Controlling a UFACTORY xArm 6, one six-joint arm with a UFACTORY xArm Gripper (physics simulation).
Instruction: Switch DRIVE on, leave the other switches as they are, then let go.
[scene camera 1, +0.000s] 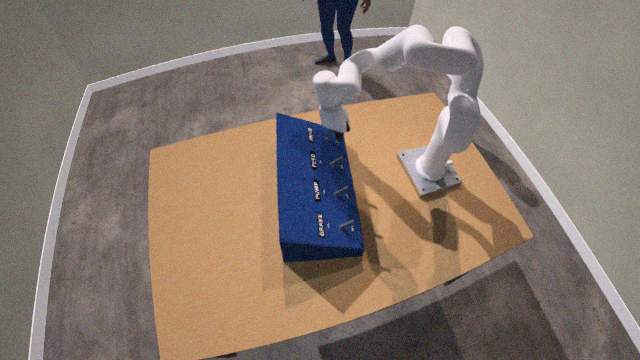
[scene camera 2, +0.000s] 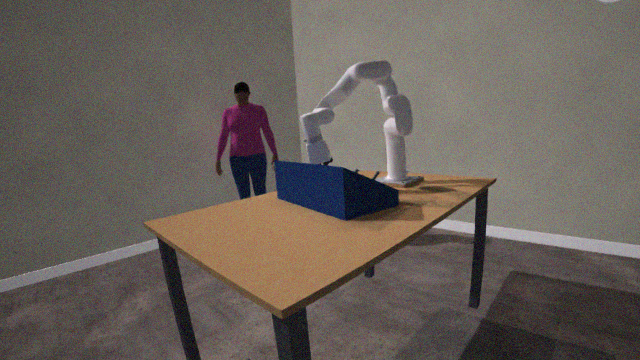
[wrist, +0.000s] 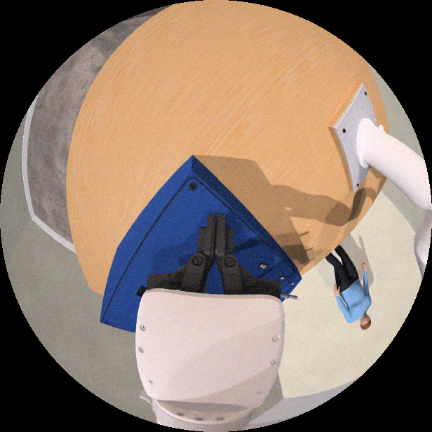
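The blue sloped switch panel stands on the table. In scene camera 1, the DRIVE label is at the panel's far end, and the DRIVE lever beside it is small and partly blurred; its position cannot be told. The FEED lever, PUMP lever and BRAKE lever stand in a row and lean alike. My gripper is shut and empty, close beside the DRIVE lever. In the wrist view its closed fingers are over the panel and the DRIVE lever cannot be made out.
The wooden table carries the panel and the arm's base plate. A person in a pink top stands beyond the table. Another person in a blue top shows in the wrist view.
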